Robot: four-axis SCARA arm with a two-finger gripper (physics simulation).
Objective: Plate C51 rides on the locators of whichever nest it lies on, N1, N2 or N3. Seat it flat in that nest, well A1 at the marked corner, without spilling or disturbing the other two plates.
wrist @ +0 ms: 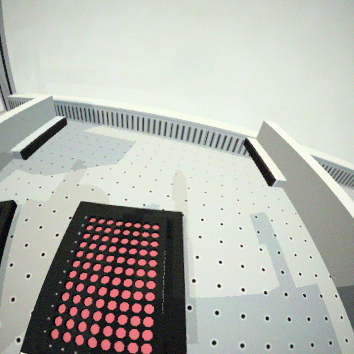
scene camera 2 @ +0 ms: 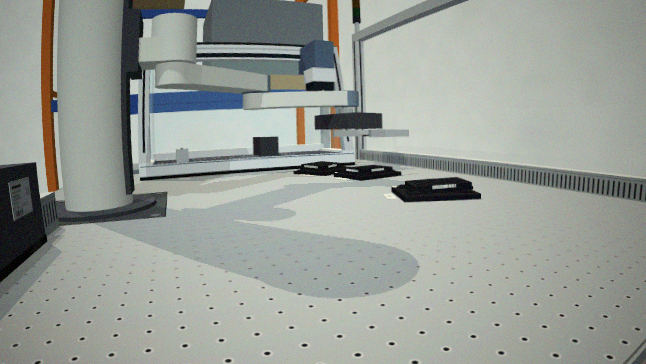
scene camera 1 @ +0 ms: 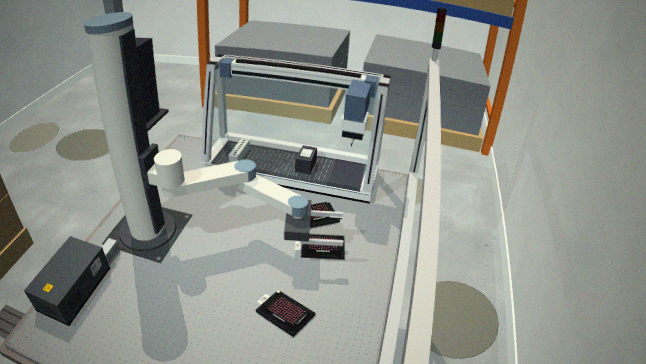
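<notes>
My gripper (scene camera 1: 342, 229) (scene camera 2: 400, 133) (wrist: 155, 116) is open and empty, well above the middle plate. The middle plate (scene camera 1: 325, 247) (scene camera 2: 367, 169) (wrist: 115, 280) is black with pink wells and lies on a black nest (scene camera 2: 370, 175). One finger partly covers it in scene camera 1. The front plate (scene camera 1: 286, 309) (scene camera 2: 437, 185) lies turned on its nest (scene camera 2: 440, 197). The back plate (scene camera 1: 321, 206) (scene camera 2: 320, 166) is partly hidden by the gripper in scene camera 1. Labels are too small to read, so I cannot tell which plate is C51. Exact seating and A1 corners are unclear.
A framed gantry machine (scene camera 1: 371, 194) stands behind the nests. A dark box (scene camera 1: 67, 280) (scene camera 2: 20, 215) stands at the left near the arm's column (scene camera 1: 117, 135) (scene camera 2: 92, 105). A pale rail (scene camera 1: 425, 225) runs along the right side. White tags (scene camera 1: 263, 299) (scene camera 2: 390, 196) lie beside nests.
</notes>
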